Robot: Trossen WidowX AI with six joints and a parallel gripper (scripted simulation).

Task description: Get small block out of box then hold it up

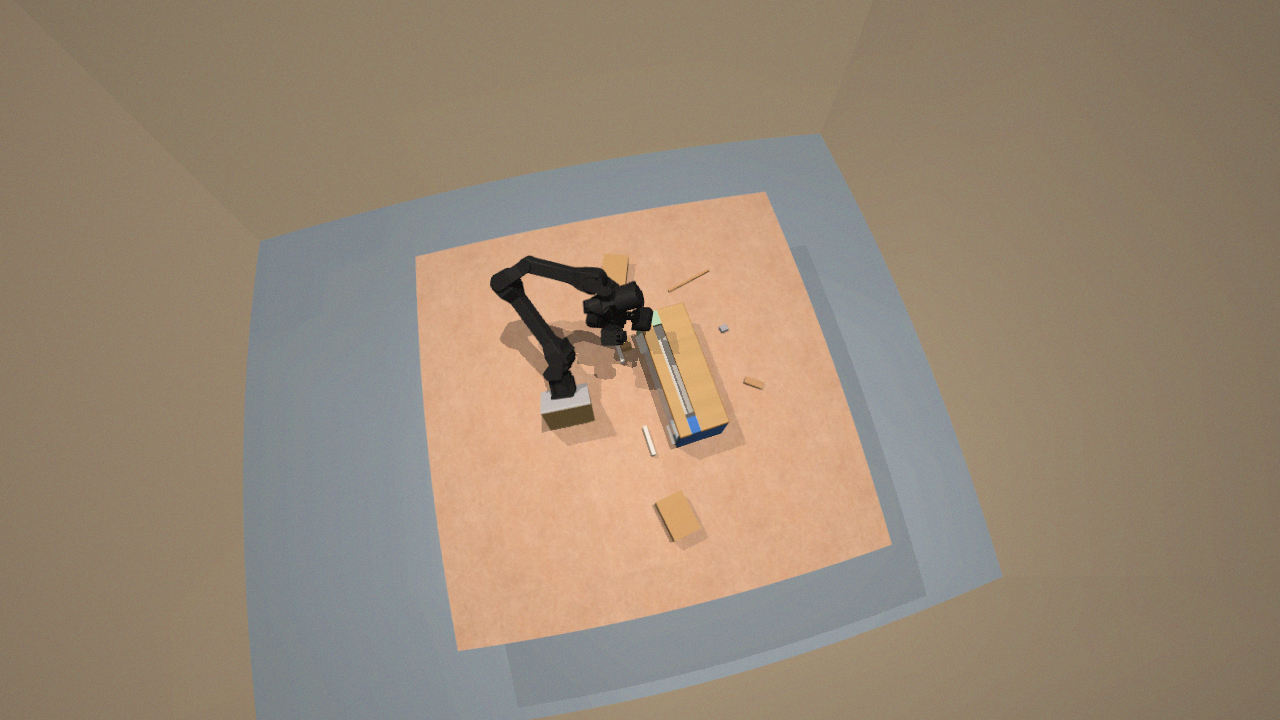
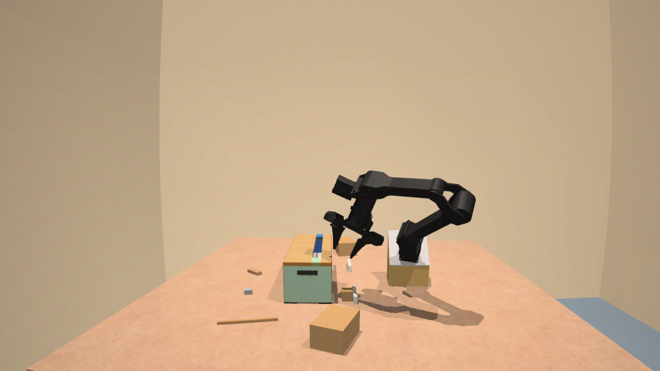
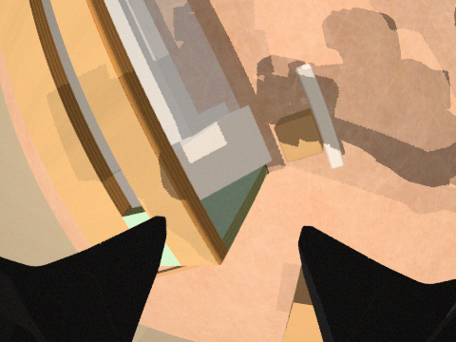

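Right now the small brown block is 130 mm below my gripper tip and 20 mm behind it. Round my gripper tip: long box (140 mm to the right, 90 mm ahead, 80 mm below); thin stick (220 mm ahead, 210 mm to the left, 140 mm below); tan chip (360 mm ahead, 160 mm to the right, 140 mm below).
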